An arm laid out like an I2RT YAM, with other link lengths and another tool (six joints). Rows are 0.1 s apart.
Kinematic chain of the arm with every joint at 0, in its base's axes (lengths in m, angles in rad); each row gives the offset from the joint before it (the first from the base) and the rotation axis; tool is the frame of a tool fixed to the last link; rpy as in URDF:
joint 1: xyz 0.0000 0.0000 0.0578 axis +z
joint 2: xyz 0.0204 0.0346 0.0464 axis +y
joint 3: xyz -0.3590 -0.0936 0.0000 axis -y
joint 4: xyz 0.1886 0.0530 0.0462 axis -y
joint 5: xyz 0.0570 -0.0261 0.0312 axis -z
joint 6: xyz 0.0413 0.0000 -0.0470 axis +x
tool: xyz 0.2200 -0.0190 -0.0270 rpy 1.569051 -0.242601 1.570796
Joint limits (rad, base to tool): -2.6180..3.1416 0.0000..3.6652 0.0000..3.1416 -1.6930..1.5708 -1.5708..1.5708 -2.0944..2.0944
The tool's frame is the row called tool.
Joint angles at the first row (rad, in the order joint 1, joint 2, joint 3, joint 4, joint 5, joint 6):
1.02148, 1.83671, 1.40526, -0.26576, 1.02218, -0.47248
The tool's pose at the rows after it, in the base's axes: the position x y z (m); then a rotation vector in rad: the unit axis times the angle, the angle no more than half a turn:
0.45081 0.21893 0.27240 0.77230 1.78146 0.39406
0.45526 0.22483 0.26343 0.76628 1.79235 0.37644
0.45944 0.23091 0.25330 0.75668 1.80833 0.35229
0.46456 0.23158 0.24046 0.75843 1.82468 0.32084
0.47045 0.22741 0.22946 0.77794 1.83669 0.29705
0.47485 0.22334 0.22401 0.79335 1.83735 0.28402
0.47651 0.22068 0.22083 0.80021 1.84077 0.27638
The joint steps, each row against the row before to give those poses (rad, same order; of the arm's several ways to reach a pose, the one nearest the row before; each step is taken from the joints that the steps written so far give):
-0.00060, 0.03116, 0.01324, -0.00270, -0.00306, 0.00174
-0.00222, 0.03173, 0.01534, -0.00247, -0.00212, 0.00075
-0.00164, 0.03461, 0.02081, -0.01328, -0.00295, 0.00146
-0.01072, 0.03384, 0.01511, -0.01693, -0.00585, 0.00954
-0.01954, 0.02546, 0.01579, -0.02161, -0.01166, 0.01858
-0.01438, 0.01403, 0.00734, -0.00551, -0.00403, 0.00874
-0.00760, 0.00508, 0.00120, -0.00458, -0.00438, 0.00439

